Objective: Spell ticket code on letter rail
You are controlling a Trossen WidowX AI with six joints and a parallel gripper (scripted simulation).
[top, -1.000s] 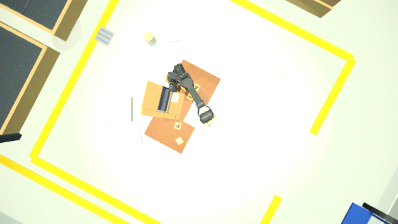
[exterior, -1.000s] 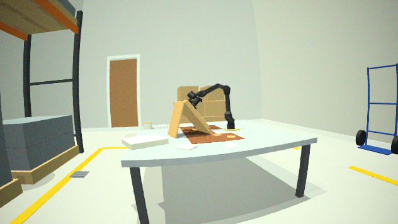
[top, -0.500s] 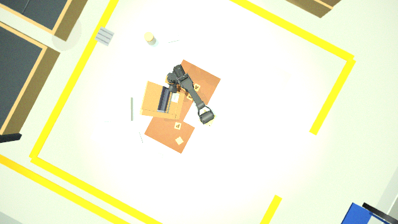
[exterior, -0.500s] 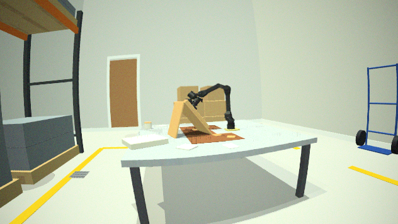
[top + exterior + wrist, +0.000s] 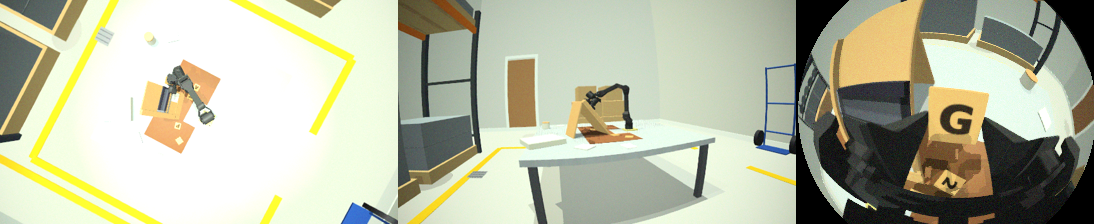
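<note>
Now: the white ticket 9 cm behind my gripper tip, 8 cm to the left of it and 8 cm below it. Round my gripper tip: letter tile: right at my gripper tip; small cup: 38 cm ahead, 24 cm to the right, 13 cm below; brown mat: 21 cm behind, 16 cm below, 12 cm to the left.
</note>
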